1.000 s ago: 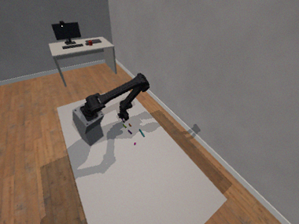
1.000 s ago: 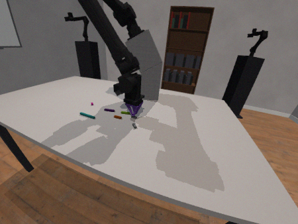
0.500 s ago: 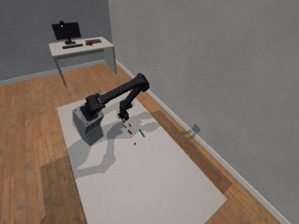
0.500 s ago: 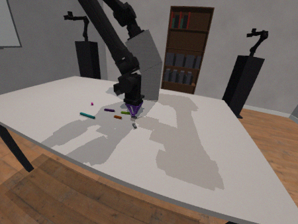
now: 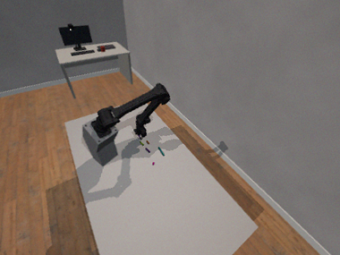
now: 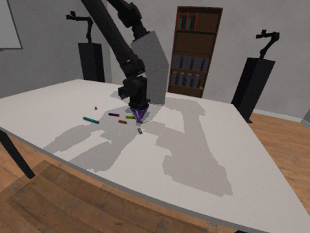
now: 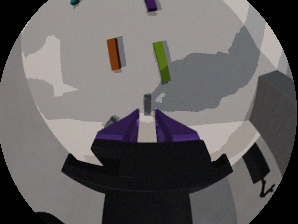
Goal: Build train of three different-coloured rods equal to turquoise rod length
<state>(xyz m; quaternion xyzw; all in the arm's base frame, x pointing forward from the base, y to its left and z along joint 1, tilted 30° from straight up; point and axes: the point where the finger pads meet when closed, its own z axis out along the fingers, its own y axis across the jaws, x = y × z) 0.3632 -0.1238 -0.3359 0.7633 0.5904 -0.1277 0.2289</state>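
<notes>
Right now the magenta rod is 30 cm to the right of my hand, 10 cm behind it and 2 cm below it. Also, from my hand: purple rod: 16 cm to the right, 4 cm behind, 2 cm below; lime rod: 6 cm to the right, 3 cm behind, 2 cm below; orange rod: 8 cm to the right, 2 cm below, 2 cm ahead.
</notes>
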